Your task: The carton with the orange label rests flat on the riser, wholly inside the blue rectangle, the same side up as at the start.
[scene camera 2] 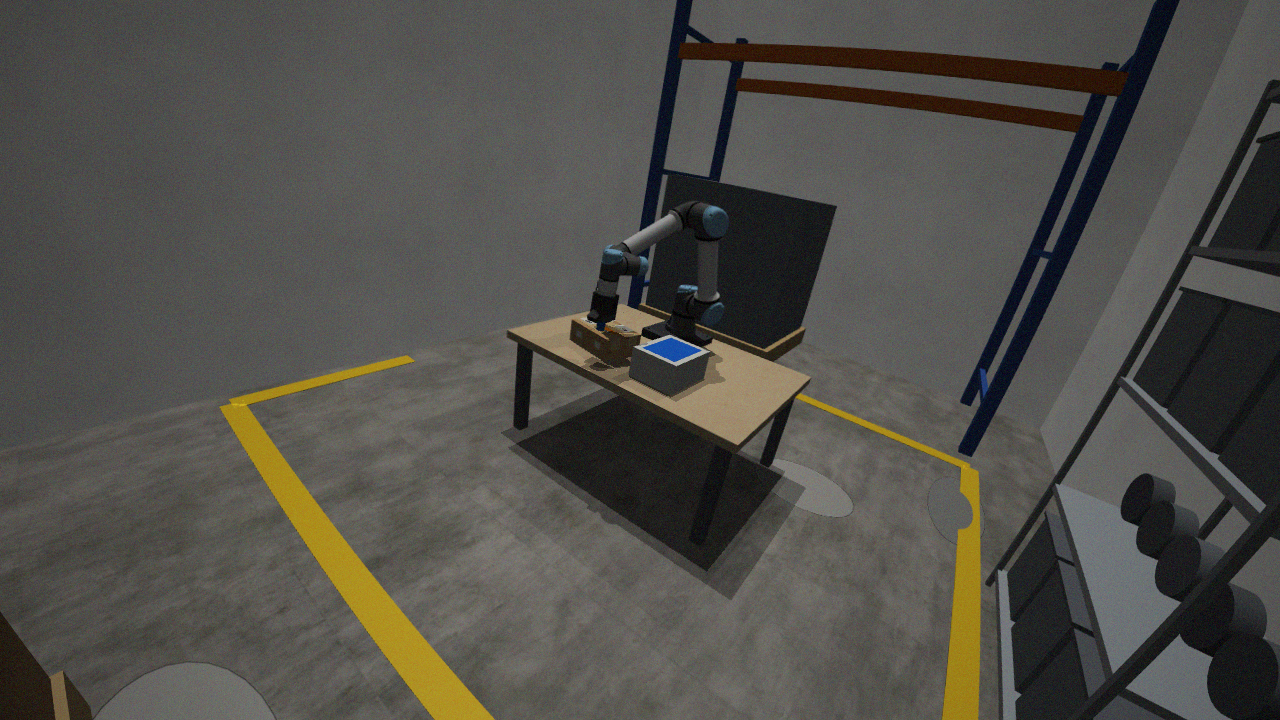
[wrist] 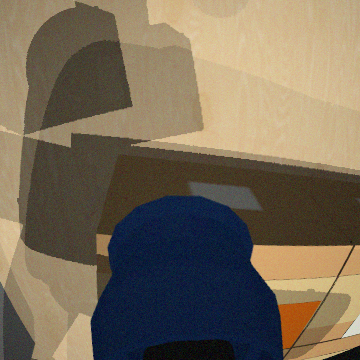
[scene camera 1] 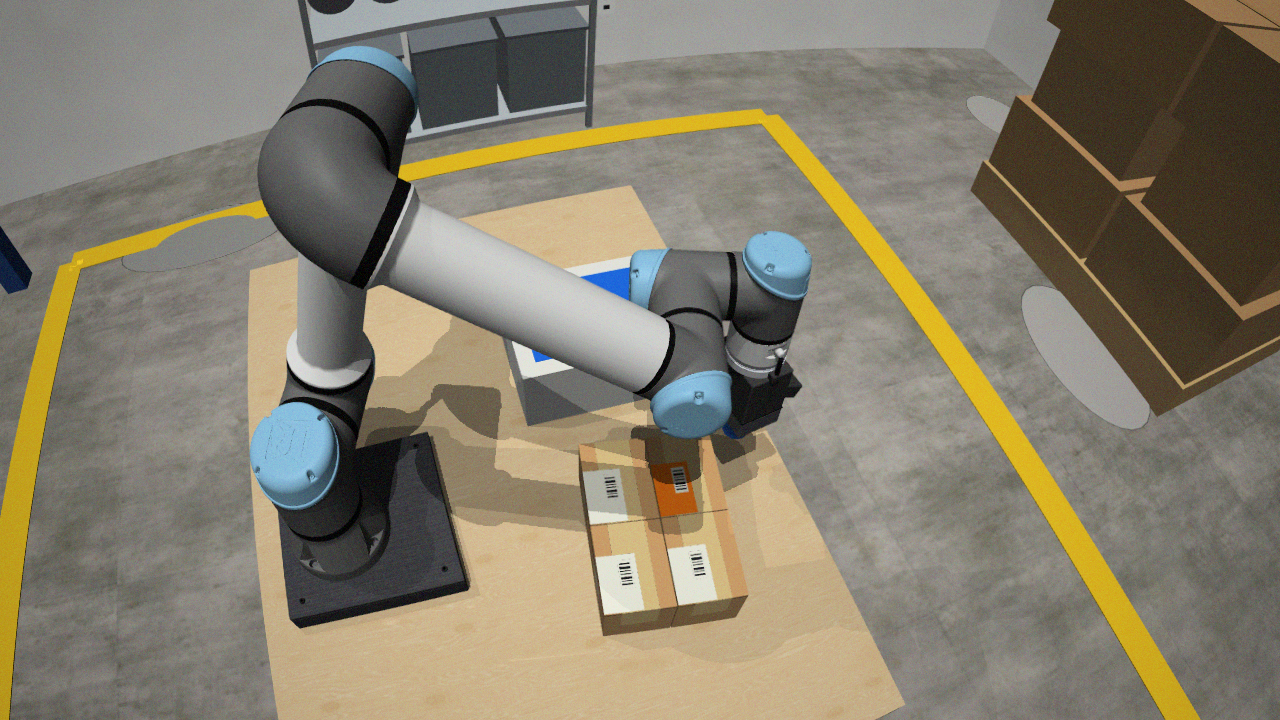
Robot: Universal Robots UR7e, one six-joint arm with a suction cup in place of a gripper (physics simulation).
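Pixels of known places: hand, its tool point: (scene camera 2: 600,329) (wrist: 180,259); arm's base, origin of its link: (scene camera 2: 679,330) (scene camera 1: 340,533).
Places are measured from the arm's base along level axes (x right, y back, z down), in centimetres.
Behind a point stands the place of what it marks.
Note:
The carton with the orange label (scene camera 1: 676,490) {x 15.7, y -45.1, z -5.7 cm} (scene camera 2: 619,337) {x 7.7, y -47.7, z -5.9 cm} (wrist: 297,317) {x 18.4, y -45.0, z -5.7 cm} lies flat on the table, at the far right of a block of cartons. My suction cup (scene camera 1: 729,430) (scene camera 2: 595,319) {x 12.6, y -55.5, z -9.9 cm} (wrist: 182,271) is dark blue and hangs close over this carton's far edge. It holds nothing, and I cannot tell if it touches the carton. The grey riser (scene camera 1: 573,400) {x -6.9, y -40.5, z -0.6 cm} (scene camera 2: 666,373) {x -20.4, y -60.4, z -4.2 cm} stands just behind the cartons. The arm covers much of the blue rectangle (scene camera 1: 616,286) {x -18.8, y -53.4, z -8.6 cm} (scene camera 2: 670,349) {x -15.4, y -48.2, z -8.6 cm} on top of the riser.
Three cartons with white labels (scene camera 1: 609,496) {x 12.6, y -36.6, z -5.8 cm} (scene camera 1: 622,577) {x 23.8, y -32.8, z -5.8 cm} (scene camera 1: 696,573) {x 27.5, y -41.4, z -5.7 cm} sit tight against the orange-labelled one. The arm's black base plate (scene camera 1: 376,546) {x 5.4, y -4.8, z -2.7 cm} is at the table's (scene camera 1: 536,653) {x 26.0, y -19.2, z 3.5 cm} (scene camera 2: 743,403) {x -47.8, y -45.6, z 3.4 cm} left. Stacked brown boxes (scene camera 1: 1163,179) stand far right.

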